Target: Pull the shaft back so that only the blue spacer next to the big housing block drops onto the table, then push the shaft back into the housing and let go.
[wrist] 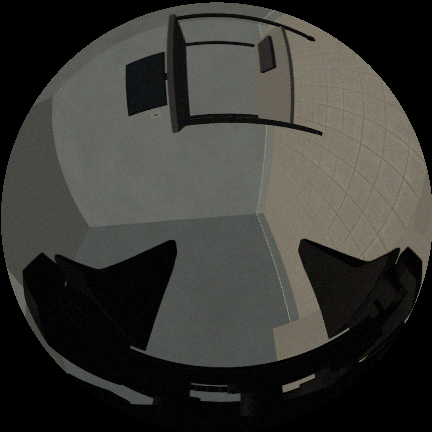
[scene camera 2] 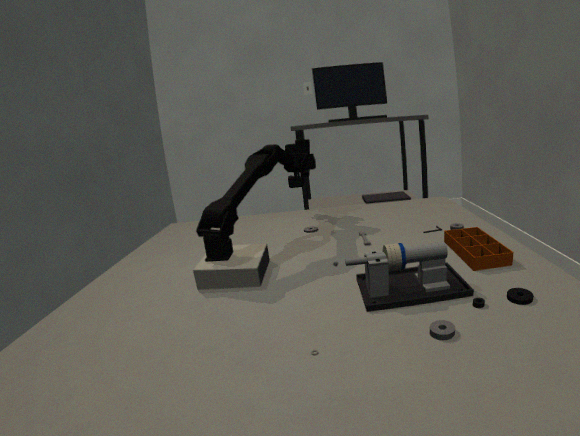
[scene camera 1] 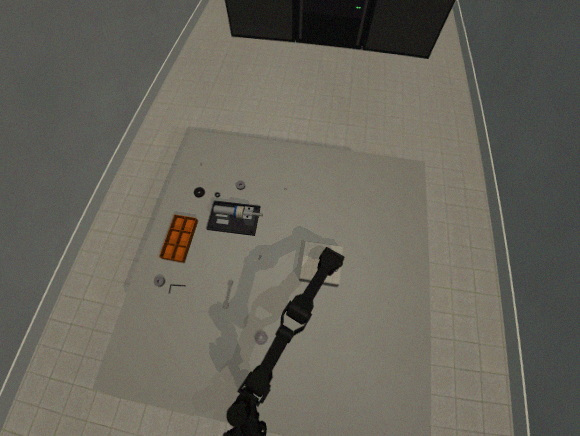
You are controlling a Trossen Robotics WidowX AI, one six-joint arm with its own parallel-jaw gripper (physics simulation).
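Frame: origin at the arm's base, x ahead, y left, z up, level; centimetres.
Seen in the pictures: gripper, fingertip midpoint: [wrist: 240, 246]; arm's base at its link origin: [scene camera 2: 219, 256] [scene camera 1: 330, 263].
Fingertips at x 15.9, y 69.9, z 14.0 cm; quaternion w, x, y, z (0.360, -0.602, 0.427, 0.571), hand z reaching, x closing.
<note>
Offsets run from my fingertips to a thing's top centre. "*": to the spot under its first point.
A thin grey shaft end {* dy -86.5, dx +18.0, dz -11.1 cm} [scene camera 1: 258, 214] [scene camera 2: 354, 262] sticks out of a grey upright block [scene camera 1: 248, 216] [scene camera 2: 378, 281]. Beside that block, cream spacers {dy -86.7, dx +25.2, dz -9.0 cm} [scene camera 2: 391, 257] and a blue spacer {dy -86.6, dx +28.1, dz -8.9 cm} [scene camera 1: 235, 211] [scene camera 2: 402, 256] sit in line with a thick grey cylinder [scene camera 1: 223, 210] [scene camera 2: 425, 251]. The blue spacer lies between the cream ones and the thick cylinder. The cylinder rests over a second grey support [scene camera 2: 433, 274]. I cannot tell how far the shaft reaches inside. My gripper [scene camera 2: 301, 161] [wrist: 240, 246] is open and empty, high above the table and far from the assembly, facing the desk. The assembly does not show in the wrist view.
The assembly stands on a dark base plate [scene camera 1: 232, 230] [scene camera 2: 370, 302]. An orange divided tray {dy -72.3, dx +53.2, dz -16.2 cm} [scene camera 1: 185, 240] [scene camera 2: 489, 264] is beside it. Grey rings {dy -104.5, dx +31.5, dz -18.5 cm} [scene camera 1: 240, 185] [scene camera 2: 442, 330], a black ring {dy -97.6, dx +51.3, dz -18.7 cm} [scene camera 1: 199, 192] [scene camera 2: 520, 296], a wrench {dy -51.4, dx +25.2, dz -18.9 cm} [scene camera 1: 228, 294] and a hex key {dy -49.9, dx +47.7, dz -19.2 cm} [scene camera 1: 170, 286] lie around.
</note>
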